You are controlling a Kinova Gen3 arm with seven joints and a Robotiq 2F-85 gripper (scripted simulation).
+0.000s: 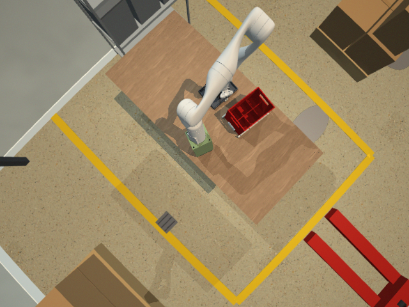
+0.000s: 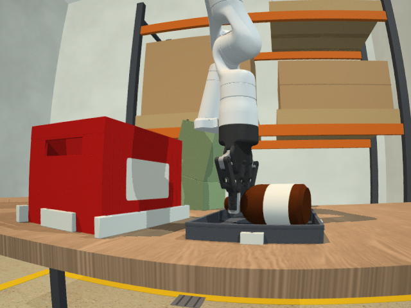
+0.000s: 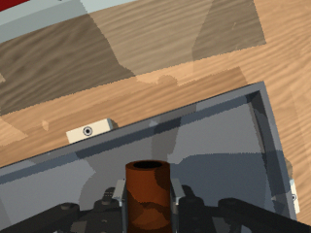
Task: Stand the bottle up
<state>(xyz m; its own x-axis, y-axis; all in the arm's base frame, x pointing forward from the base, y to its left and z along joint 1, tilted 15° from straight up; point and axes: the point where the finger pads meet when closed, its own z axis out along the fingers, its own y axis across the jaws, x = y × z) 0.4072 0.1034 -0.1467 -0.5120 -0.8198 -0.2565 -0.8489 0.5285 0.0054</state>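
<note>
Right now the brown bottle is 30 mm ahead of my hand and 40 mm to the left of it. Round my hand: red crate: 10 mm behind, 250 mm to the right, 40 mm above; dark grey tray: 40 mm ahead, 40 mm to the left, 30 mm below.
</note>
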